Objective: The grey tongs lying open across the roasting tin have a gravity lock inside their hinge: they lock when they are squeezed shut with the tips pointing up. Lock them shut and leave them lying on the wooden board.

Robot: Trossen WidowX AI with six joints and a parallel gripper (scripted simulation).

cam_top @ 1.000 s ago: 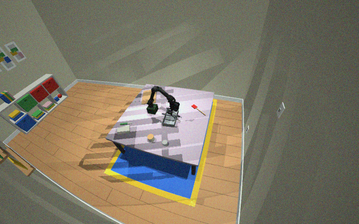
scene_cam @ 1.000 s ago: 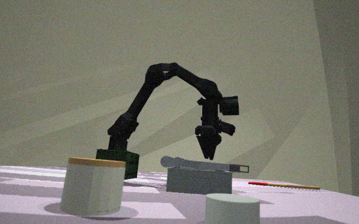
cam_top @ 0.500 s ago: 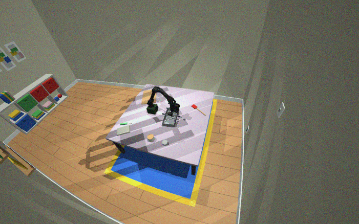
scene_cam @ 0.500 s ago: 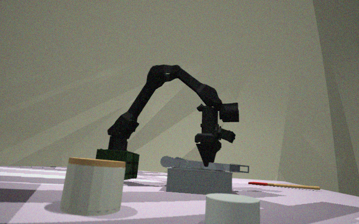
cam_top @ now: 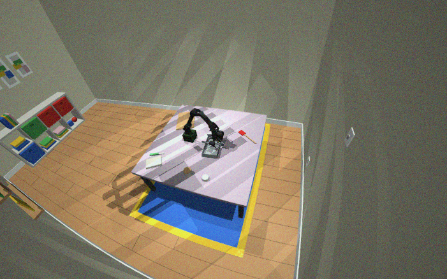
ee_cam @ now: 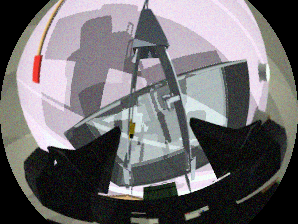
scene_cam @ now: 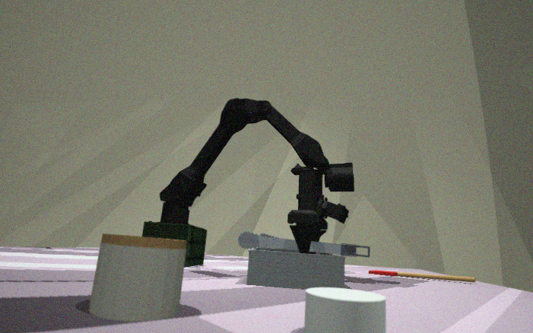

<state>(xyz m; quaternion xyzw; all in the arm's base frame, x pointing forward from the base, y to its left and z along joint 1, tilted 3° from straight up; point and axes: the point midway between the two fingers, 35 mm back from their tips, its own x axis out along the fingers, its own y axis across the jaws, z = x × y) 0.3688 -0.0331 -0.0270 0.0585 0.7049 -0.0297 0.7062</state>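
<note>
Right now the grey roasting tin is 40 mm behind my gripper tip, 20 mm to the right of it and 10 mm below it. The rest, counted from my gripper tip: lidded jar (430 mm to the right, 140 mm behind, 10 mm below); then wooden board (590 mm behind, 330 mm to the left, 40 mm below); then red-headed spatula (280 mm ahead, 260 mm to the left, 40 mm below).
</note>
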